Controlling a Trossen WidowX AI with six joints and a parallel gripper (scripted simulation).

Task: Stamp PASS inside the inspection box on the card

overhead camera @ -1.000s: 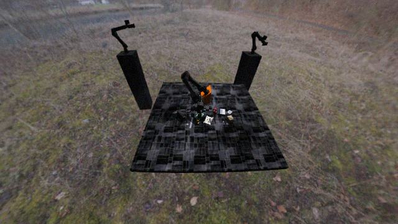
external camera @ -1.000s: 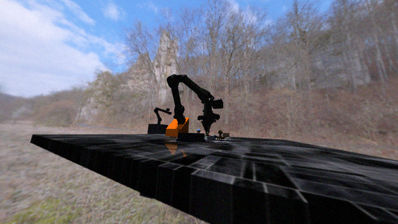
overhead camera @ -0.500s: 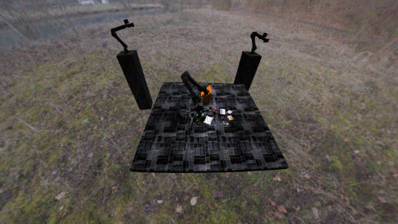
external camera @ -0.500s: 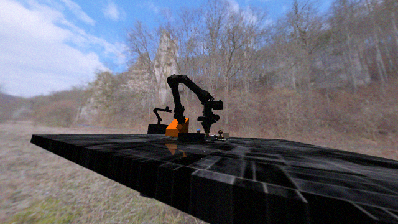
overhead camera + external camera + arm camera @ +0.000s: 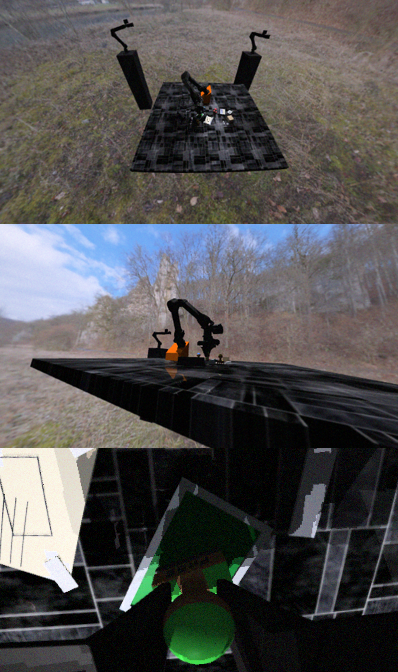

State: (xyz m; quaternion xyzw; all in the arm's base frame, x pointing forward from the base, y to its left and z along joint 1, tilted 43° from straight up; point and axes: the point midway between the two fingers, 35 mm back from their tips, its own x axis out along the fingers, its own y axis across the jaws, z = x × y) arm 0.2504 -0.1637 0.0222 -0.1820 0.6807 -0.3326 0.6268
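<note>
Now: gripper tip right at the green stamp. From my gripper tip the other things lie so: yellow stamp: 90 mm ahead, 40 mm to the right, 20 mm below; blue stamp: 80 mm behind, 60 mm to the left, 20 mm below; green ink pad: 30 mm below.
</note>
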